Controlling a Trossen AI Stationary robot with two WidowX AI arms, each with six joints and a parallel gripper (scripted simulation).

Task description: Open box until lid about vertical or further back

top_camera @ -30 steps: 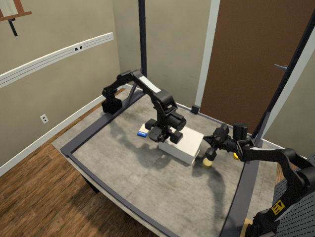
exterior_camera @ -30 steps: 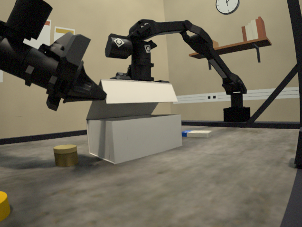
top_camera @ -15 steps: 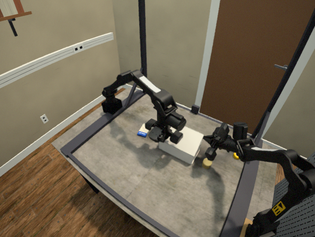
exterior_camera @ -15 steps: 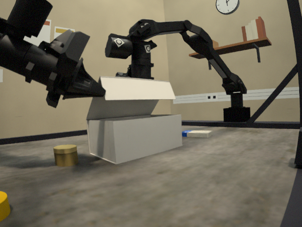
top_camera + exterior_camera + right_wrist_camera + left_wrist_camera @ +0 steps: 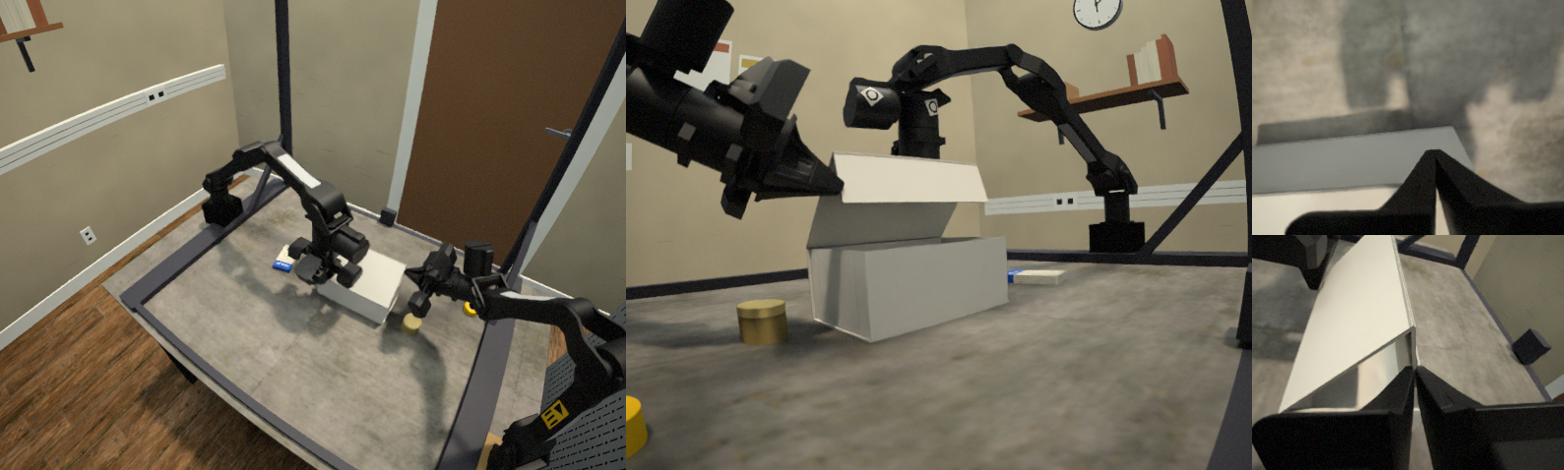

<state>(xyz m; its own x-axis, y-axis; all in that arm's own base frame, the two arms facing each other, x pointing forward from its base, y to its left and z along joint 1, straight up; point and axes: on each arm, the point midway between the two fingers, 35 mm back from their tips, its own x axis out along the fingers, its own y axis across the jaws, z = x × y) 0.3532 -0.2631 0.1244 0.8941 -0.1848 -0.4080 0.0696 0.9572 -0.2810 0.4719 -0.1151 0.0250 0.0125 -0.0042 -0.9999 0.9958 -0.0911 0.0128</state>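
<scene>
Now: the flap 3 cm ahead of my left hand and 13 cm to the right of it. The rest, counted from my left hand: box (5 cm ahead, 12 cm to the right, 6 cm below).
The box is 90 mm behind my right hand, 60 mm to the left of it and 10 mm below it. From my right hand the other things lie so: flap (110 mm behind, 50 mm to the left, 40 mm above).
</scene>
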